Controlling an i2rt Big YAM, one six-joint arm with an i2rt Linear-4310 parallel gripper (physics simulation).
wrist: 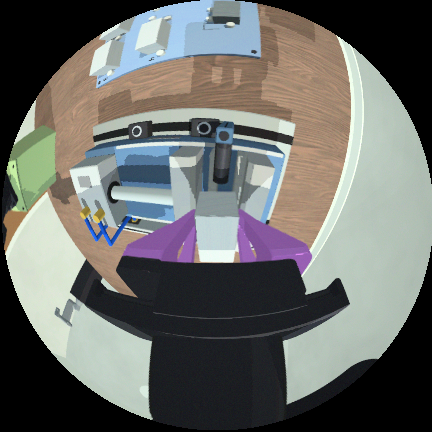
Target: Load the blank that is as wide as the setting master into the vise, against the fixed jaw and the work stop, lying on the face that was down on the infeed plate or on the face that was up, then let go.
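Frame: origin at the arm's base, x ahead, y left, z up, level; metres.
Seen in the pictures: gripper, fingertip midpoint: [216, 215].
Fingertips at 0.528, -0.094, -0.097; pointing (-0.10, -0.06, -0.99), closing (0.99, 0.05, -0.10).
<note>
Pixels of each thing's top centre, then the offset from my fingertips to it, as dx, dy, dz. "spot": a spot on its surface instead.
- light grey rectangular blank, top centre: [214, 244] +0.001, -0.020, +0.015
- vise, top centre: [145, 210] -0.071, -0.008, -0.005
- work stop, top centre: [221, 164] +0.001, +0.042, -0.008
- blue infeed plate, surface spot: [200, 45] spot: -0.039, +0.187, -0.096
- black rail, surface spot: [172, 126] spot: -0.065, +0.063, -0.084
My gripper [216, 215] is shut on a light grey rectangular blank [216, 212], held between its purple fingers. The blank is nearer the camera than the vise [145, 156] and overlaps the lower end of the jaw gap in view; its clearance from the vise cannot be told. The movable jaw [184, 175] is left of the gap, the fixed jaw [259, 172] right of it. The work stop [222, 157], a dark cylinder with a blue head, reaches into the gap beyond the blank. The blank's underside is hidden.
The blue infeed plate [200, 45] at the top carries several pale blocks [152, 36] and a dark grey block [226, 12]. A black rail [172, 126] runs behind the vise. Blue rods with yellow ends [99, 216] stand at its front left. A green box [37, 162] is at far left.
</note>
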